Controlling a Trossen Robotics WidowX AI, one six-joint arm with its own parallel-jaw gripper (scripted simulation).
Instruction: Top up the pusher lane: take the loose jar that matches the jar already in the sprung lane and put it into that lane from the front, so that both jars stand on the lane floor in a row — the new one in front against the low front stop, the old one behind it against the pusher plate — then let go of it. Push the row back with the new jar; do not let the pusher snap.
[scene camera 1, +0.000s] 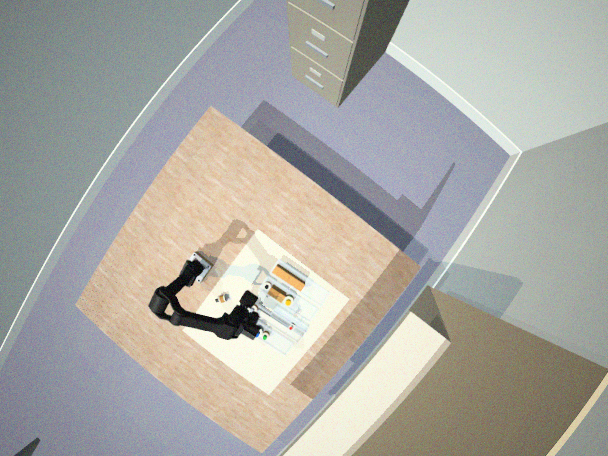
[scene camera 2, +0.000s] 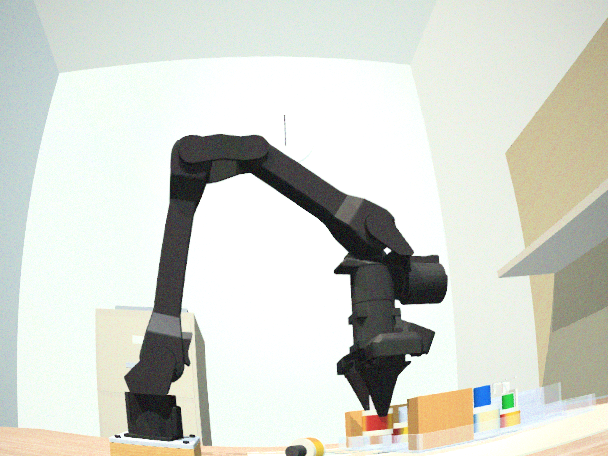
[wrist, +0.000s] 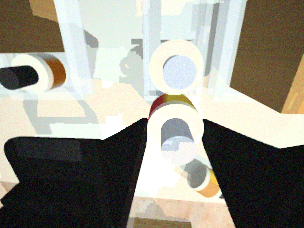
Path:
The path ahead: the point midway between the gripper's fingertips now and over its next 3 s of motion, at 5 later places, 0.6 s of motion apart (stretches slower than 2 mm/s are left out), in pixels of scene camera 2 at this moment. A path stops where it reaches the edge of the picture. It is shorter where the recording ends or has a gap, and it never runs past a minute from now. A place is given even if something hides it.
My gripper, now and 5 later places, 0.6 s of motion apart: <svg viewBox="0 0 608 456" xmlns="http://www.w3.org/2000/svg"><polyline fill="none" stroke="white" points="377,417 382,417 388,417 394,416 399,416 403,415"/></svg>

